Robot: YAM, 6 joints.
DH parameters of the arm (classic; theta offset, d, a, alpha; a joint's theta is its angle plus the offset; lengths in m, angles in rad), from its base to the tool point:
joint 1: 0 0.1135 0.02 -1.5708
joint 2: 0 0 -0.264 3.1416
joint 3: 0.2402 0 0.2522 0
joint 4: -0.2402 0 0.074 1.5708
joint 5: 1.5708 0 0 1.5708
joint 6: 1.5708 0.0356 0 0
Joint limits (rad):
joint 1: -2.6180..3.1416
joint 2: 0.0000..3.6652
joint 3: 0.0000..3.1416
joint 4: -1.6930..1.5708
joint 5: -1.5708..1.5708
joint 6: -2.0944..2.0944
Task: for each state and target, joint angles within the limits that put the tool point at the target. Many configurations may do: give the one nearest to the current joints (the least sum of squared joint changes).
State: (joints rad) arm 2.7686 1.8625 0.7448 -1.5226 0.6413 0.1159
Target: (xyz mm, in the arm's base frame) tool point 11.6 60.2 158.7
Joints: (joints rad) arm 1.8525 1.2659 0.3495 -1.6930 0.8996 0.1159
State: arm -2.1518 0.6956 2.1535 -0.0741 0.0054 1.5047
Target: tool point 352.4 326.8 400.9
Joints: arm -2.3929 0.0792 2.2453 -0.1174 -0.0137 1.5047
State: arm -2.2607 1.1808 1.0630 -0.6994 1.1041 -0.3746
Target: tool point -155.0 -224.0 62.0
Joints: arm -2.0663 1.9993 0.8484 -0.5659 0.9942 -0.3746
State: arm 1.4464 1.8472 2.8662 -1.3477 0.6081 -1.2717
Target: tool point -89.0 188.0 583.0
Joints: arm 2.0971 1.7158 2.8409 -1.5017 0.5133 -1.2717
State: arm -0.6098 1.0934 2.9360 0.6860 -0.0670 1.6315
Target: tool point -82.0 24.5 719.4
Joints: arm -0.3158 1.4117 2.7662 0.7710 0.0614 1.6315
